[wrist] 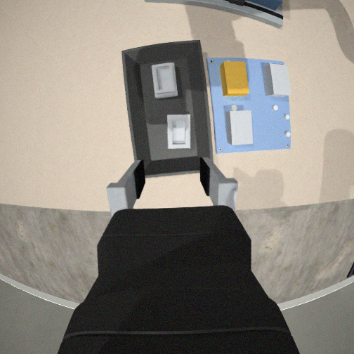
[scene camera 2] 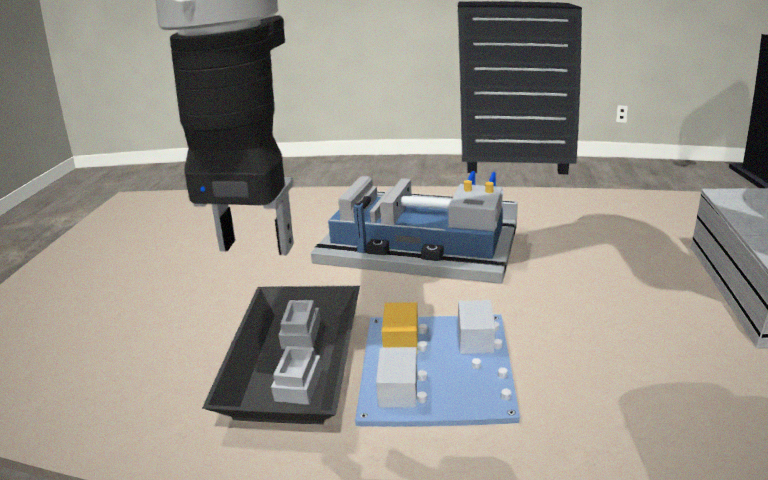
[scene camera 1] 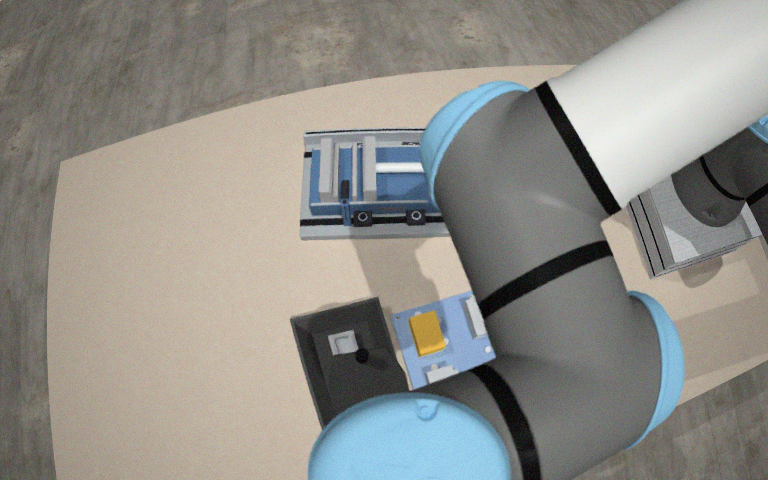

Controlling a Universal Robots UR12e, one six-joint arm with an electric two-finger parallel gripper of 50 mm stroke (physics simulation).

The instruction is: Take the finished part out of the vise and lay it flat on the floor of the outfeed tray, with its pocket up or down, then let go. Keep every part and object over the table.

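Seen in the pictures: gripper, fingertip midpoint: [scene camera 2: 256,247]; arm's base at its link origin: [scene camera 1: 705,183].
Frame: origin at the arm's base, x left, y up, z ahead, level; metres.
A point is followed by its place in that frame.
My gripper [scene camera 2: 254,250] {y 0.088, x 0.139, z 0.760 m} [wrist: 171,170] is open and empty, raised well above the table; the arm hides it in scene camera 1. The dark outfeed tray [scene camera 1: 339,390] [scene camera 2: 240,350] {y -0.077, x 0.076, z 0.822 m} [wrist: 137,110] holds two grey stepped parts, apart, both with pockets up. The part at the tray's front [scene camera 2: 292,390] {y -0.080, x 0.145, z 0.751 m} [wrist: 171,132] looks flat on the tray floor. The other part [scene camera 1: 343,342] {y -0.078, x 0.003, z 0.757 m} [scene camera 2: 297,337] {y -0.081, x 0.047, z 0.758 m} [wrist: 164,80] lies toward the vise end. Which is the finished part cannot be told. The blue vise [scene camera 1: 396,206] {y -0.061, x -0.173, z 0.609 m} [scene camera 2: 419,240] {y -0.071, x -0.170, z 0.600 m} shows no such part between its jaws.
A blue plate [scene camera 1: 458,339] {y -0.103, x 0.056, z 0.587 m} [scene camera 2: 453,396] {y -0.103, x 0.140, z 0.581 m} [wrist: 260,105] beside the tray carries a yellow block [scene camera 1: 427,333] {y -0.067, x 0.034, z 0.635 m} [scene camera 2: 399,325] {y -0.067, x 0.051, z 0.635 m} [wrist: 234,78], white blocks [scene camera 2: 397,378] {y -0.067, x 0.145, z 0.640 m} [scene camera 2: 475,327] {y -0.067, x 0.065, z 0.549 m} and several small pins. A grey stand [scene camera 1: 696,243] {y -0.007, x 0.098, z 0.105 m} [scene camera 2: 730,254] {y -0.046, x -0.023, z 0.158 m} is on the right.
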